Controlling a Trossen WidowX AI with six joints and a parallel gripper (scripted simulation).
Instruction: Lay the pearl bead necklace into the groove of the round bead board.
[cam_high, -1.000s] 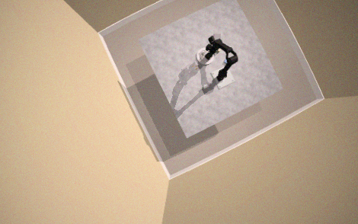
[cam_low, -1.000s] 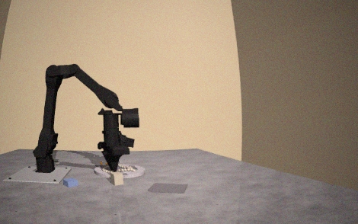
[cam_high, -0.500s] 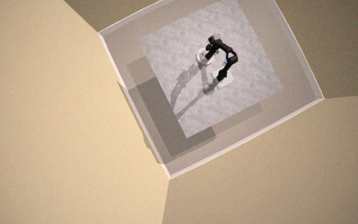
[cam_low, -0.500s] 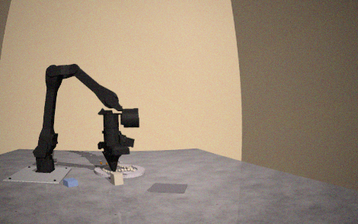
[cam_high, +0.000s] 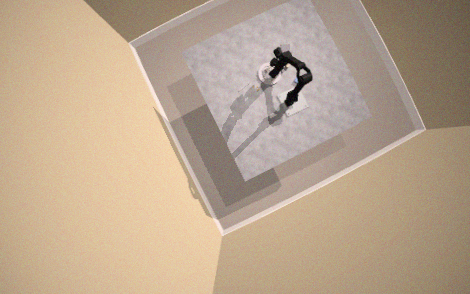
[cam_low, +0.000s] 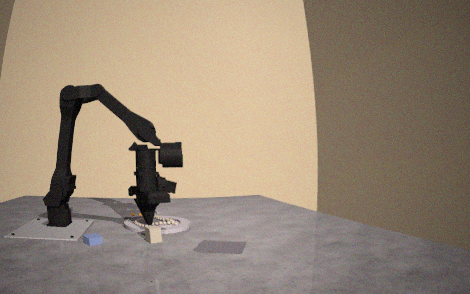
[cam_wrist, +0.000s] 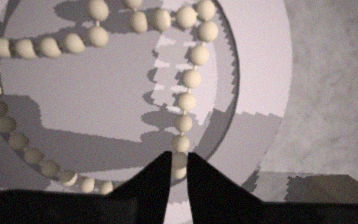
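The round bead board lies 50 mm to the left of my gripper tip, 20 mm ahead of it and 10 mm below it. Round my gripper tip: flat grey plate 170 mm to the right, 170 mm ahead, 10 mm below; then cream cube 110 mm to the right, 20 mm ahead; then blue block 150 mm to the right, 130 mm behind, 10 mm below.
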